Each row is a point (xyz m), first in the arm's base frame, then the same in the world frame.
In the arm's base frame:
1: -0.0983 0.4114 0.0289
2: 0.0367 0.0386 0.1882
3: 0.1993 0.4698 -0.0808
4: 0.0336 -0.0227 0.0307
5: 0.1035 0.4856 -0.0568
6: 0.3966 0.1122 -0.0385
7: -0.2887 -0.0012 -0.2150
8: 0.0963 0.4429 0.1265
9: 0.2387 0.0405 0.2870
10: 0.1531 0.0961 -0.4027
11: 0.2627 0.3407 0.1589
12: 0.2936 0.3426 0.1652
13: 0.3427 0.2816 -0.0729
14: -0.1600 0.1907 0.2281
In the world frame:
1: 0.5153 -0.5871 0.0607
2: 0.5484 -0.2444 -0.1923
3: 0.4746 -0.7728 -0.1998
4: 0.7053 -0.2950 -0.2298
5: 0.4779 -0.7458 -0.1036
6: 0.5711 -0.5292 -0.5160
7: 0.9882 -0.3819 0.0479
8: 0.3601 -0.5991 -0.0948
9: 0.4059 -0.2354 -0.3661
10: 0.9416 -0.6808 -0.3373
11: 0.3368 -0.5445 -0.2836
12: 0.3210 -0.5498 -0.3105
13: 0.5240 -0.6633 -0.4039
14: 0.4982 -0.2841 0.0512

